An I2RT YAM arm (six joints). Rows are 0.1 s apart.
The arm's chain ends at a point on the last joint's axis. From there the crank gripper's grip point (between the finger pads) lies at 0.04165 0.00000 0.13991 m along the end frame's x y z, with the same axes.
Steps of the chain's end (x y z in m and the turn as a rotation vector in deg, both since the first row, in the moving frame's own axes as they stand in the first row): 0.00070 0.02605 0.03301 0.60 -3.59 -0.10; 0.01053 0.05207 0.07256 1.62 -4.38 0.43; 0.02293 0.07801 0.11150 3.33 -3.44 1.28; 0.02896 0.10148 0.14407 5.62 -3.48 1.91; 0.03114 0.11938 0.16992 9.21 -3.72 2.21; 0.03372 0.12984 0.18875 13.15 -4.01 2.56
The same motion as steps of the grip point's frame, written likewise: -0.00814 0.02451 0.03534 0.60 -3.59 -0.10; -0.00026 0.04835 0.07528 1.62 -4.38 0.43; 0.01455 0.07065 0.11354 3.33 -3.44 1.28; 0.02061 0.08891 0.14573 5.62 -3.48 1.91; 0.02242 0.09821 0.17064 9.21 -3.72 2.21; 0.02460 0.09934 0.18784 13.15 -4.01 2.56
